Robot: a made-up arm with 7 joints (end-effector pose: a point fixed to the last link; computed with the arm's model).
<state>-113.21 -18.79 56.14 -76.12 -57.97 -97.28 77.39</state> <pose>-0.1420 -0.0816 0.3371 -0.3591 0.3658 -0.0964 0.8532</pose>
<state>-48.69 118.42 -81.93 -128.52 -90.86 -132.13 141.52</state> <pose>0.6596 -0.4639 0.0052 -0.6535 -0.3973 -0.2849 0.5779</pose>
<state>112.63 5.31 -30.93 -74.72 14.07 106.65 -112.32</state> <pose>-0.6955 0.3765 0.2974 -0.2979 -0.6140 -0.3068 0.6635</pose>
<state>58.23 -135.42 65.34 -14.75 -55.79 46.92 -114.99</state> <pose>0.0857 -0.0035 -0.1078 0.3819 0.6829 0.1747 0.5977</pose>
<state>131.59 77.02 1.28 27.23 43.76 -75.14 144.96</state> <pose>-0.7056 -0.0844 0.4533 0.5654 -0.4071 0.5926 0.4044</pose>
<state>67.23 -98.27 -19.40 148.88 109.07 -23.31 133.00</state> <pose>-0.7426 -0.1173 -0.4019 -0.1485 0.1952 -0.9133 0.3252</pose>
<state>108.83 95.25 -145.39 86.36 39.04 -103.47 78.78</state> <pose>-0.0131 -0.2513 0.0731 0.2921 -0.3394 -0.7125 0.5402</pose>
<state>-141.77 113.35 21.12 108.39 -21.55 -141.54 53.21</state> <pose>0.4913 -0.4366 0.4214 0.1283 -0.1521 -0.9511 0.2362</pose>
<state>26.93 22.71 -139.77 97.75 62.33 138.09 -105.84</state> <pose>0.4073 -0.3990 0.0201 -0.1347 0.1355 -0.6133 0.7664</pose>
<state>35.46 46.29 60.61 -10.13 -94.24 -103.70 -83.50</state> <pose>-0.0628 -0.5404 -0.0073 0.2884 -0.1578 0.2989 0.8959</pose>
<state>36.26 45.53 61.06 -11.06 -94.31 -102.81 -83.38</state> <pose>-0.0625 -0.5426 -0.0091 0.3000 -0.1492 0.2864 0.8976</pose>
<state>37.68 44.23 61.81 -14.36 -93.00 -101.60 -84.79</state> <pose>-0.0703 -0.5350 -0.0070 0.3148 -0.1432 0.2472 0.9052</pose>
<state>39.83 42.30 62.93 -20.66 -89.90 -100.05 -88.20</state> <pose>-0.0842 -0.5140 0.0029 0.3280 -0.1387 0.1735 0.9182</pose>
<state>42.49 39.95 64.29 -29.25 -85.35 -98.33 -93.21</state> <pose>-0.0933 -0.4812 0.0220 0.3295 -0.1310 0.0751 0.9320</pose>
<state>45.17 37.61 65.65 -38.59 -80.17 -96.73 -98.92</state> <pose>-0.0876 -0.4439 0.0455 0.3126 -0.1177 -0.0264 0.9422</pose>
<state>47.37 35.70 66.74 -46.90 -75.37 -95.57 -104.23</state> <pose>-0.0684 -0.4105 0.0646 0.2824 -0.1020 -0.1081 0.9477</pose>
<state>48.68 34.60 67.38 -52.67 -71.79 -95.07 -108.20</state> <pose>-0.0478 -0.3862 0.0756 0.2520 -0.0917 -0.1574 0.9504</pose>
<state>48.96 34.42 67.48 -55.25 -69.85 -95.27 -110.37</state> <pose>-0.0363 -0.3715 0.0806 0.2321 -0.0922 -0.1744 0.9525</pose>
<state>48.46 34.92 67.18 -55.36 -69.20 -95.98 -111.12</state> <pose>-0.0349 -0.3633 0.0830 0.2232 -0.1024 -0.1695 0.9544</pose>
